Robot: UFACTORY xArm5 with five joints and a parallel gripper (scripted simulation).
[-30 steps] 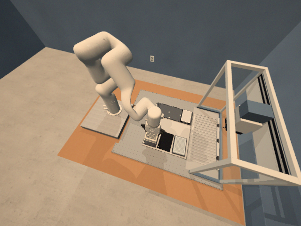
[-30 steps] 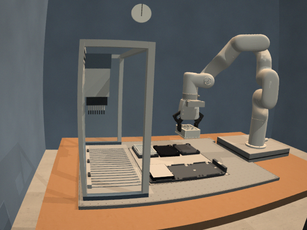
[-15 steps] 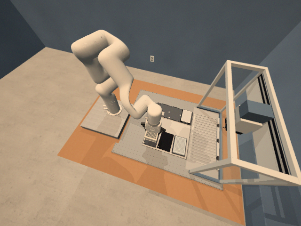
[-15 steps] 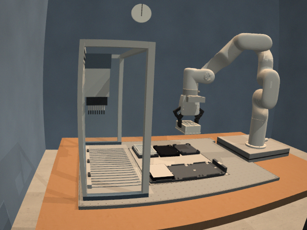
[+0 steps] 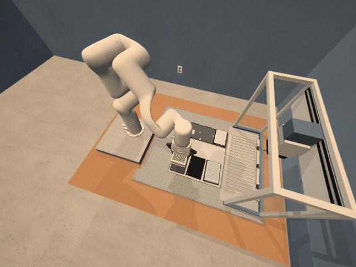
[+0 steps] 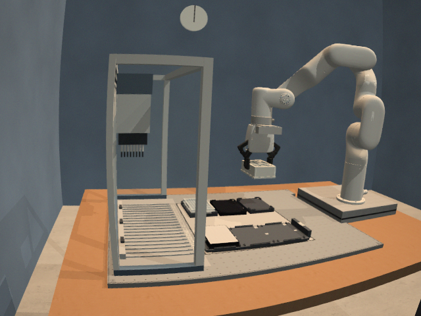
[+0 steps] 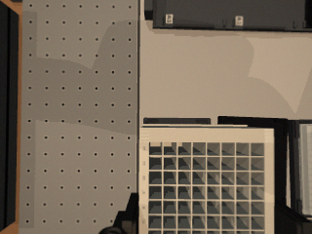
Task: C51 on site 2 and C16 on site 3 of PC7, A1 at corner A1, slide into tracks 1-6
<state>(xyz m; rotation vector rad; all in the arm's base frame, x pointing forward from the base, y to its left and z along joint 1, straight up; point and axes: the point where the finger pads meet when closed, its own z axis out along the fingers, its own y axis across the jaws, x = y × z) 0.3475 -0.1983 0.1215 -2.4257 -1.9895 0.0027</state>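
Now: hand 17 cm short of the dark carrier PC7, 24 cm to the right of it and 14 cm above it. Also, from my hand: plate nest S1: 15 cm below; 96-well plate C15: 22 cm ahead, 4 cm to the right, 14 cm below; plate nest S2: 11 cm ahead, 2 cm to the right, 15 cm below.
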